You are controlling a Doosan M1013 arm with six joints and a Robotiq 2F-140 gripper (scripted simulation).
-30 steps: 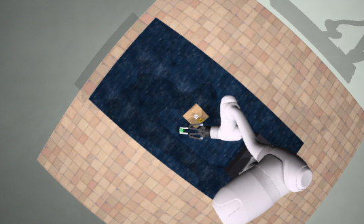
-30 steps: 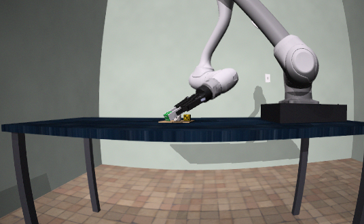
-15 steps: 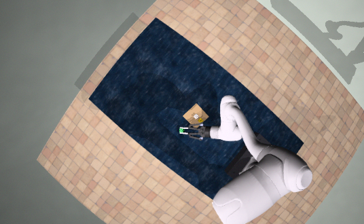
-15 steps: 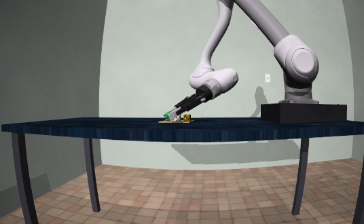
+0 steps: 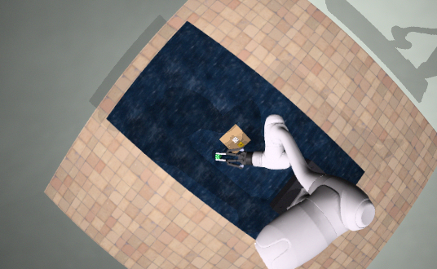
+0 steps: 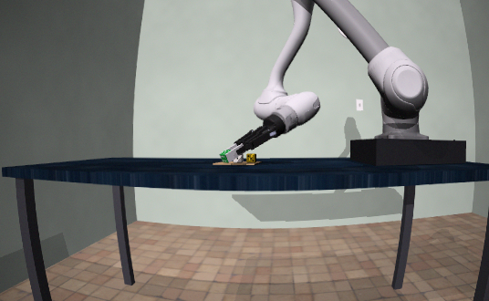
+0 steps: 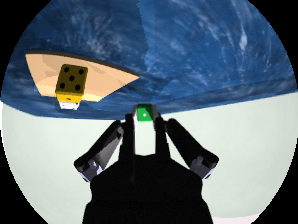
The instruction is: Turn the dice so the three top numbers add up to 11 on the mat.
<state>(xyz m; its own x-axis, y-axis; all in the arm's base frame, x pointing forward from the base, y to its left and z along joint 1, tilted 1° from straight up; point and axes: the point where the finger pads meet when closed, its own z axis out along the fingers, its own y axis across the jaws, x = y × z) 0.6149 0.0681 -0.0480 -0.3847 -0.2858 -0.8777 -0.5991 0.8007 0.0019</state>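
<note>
My gripper is now 130 mm to the left of the yellow die, 50 mm past it and 20 mm above it. From my hand the other things lie so: white die (130 mm to the right, 20 mm below, 10 mm behind); then green die (20 mm ahead, 10 mm to the left, 10 mm below); then tan mat (130 mm to the right, 40 mm below, 10 mm behind).
</note>
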